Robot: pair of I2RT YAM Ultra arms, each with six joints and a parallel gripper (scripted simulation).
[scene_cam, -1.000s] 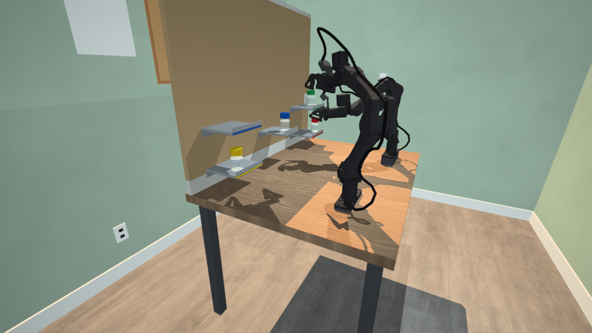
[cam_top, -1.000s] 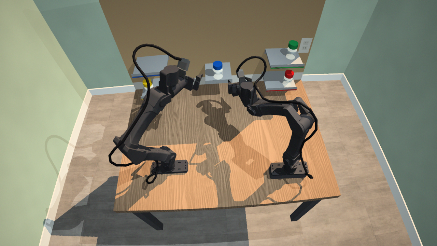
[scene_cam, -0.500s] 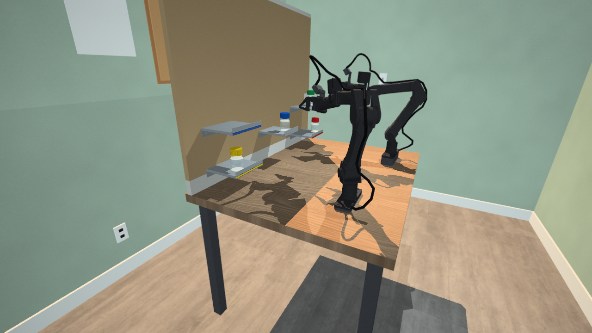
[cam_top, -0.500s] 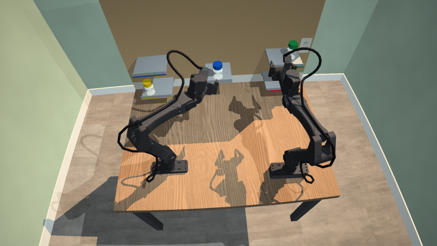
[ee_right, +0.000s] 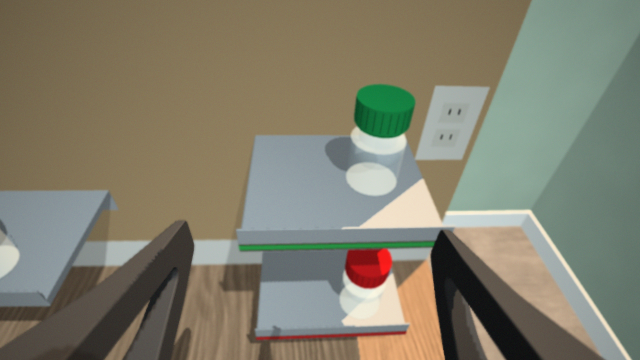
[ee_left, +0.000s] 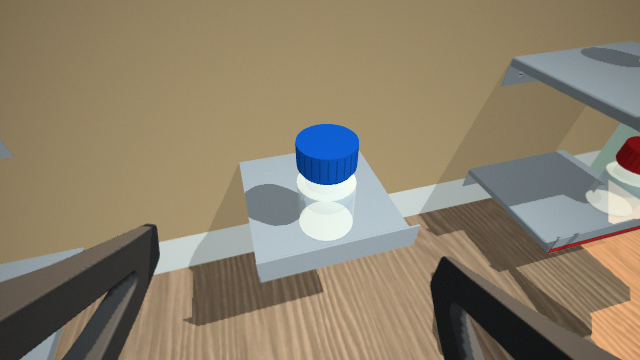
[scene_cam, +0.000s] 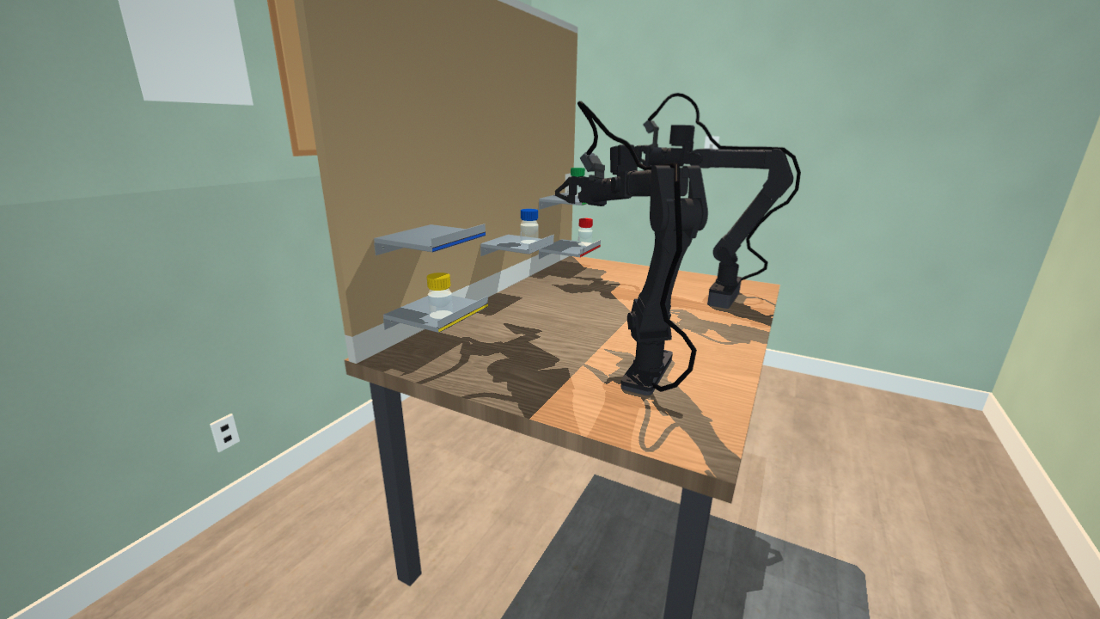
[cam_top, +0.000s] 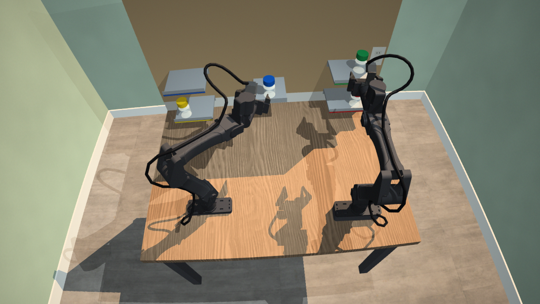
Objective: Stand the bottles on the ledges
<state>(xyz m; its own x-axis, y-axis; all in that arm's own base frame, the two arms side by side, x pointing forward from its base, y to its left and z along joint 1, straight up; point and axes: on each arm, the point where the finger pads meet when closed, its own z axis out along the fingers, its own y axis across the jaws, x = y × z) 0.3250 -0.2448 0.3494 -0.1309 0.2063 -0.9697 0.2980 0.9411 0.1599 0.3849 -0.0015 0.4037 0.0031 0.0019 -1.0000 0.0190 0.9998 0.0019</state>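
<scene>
Now: the blue-capped bottle 170 mm ahead of my left hand, 40 mm to the right of it and 120 mm below it. The rest, counted from my left hand: brown wall panel (310 mm ahead, 30 mm to the right, 90 mm above); green-capped bottle (260 mm ahead, 470 mm to the right, 30 mm below); yellow-capped bottle (120 mm ahead, 390 mm to the left, 220 mm below).
</scene>
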